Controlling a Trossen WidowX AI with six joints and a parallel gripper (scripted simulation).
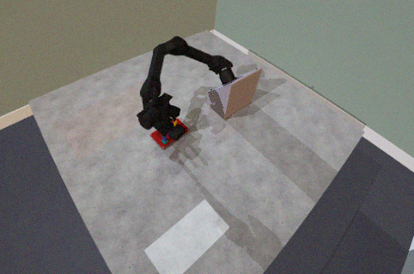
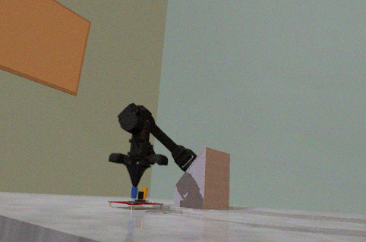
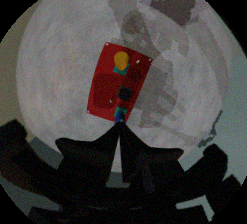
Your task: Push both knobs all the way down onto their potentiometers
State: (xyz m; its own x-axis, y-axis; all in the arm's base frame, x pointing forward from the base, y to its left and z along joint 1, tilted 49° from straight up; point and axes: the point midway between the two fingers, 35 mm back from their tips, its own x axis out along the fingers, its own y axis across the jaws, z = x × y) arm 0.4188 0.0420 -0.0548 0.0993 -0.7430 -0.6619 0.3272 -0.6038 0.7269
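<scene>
My gripper tip is 10 mm above the blue knob. The rest, counted from my gripper tip: yellow knob: 80 mm behind, 40 mm to the right, 20 mm below.
</scene>
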